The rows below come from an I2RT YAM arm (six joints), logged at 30 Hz.
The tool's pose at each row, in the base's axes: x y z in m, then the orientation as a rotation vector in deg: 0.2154 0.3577 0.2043 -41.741 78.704 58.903; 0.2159 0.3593 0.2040 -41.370 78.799 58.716; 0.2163 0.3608 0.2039 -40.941 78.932 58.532; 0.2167 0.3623 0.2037 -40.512 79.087 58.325; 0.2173 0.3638 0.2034 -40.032 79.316 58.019; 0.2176 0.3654 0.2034 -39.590 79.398 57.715; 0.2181 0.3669 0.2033 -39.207 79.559 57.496
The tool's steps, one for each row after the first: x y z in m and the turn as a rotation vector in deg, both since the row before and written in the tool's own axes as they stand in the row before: 0.0005 0.0002 0.0016 0.356 -0.106 0.071; 0.0003 0.0003 0.0015 0.397 -0.106 0.115; 0.0004 0.0002 0.0015 0.417 -0.086 0.111; 0.0005 0.0001 0.0016 0.525 -0.047 0.101; 0.0002 0.0004 0.0016 0.466 -0.142 0.020; 0.0003 0.0002 0.0015 0.399 -0.054 0.089
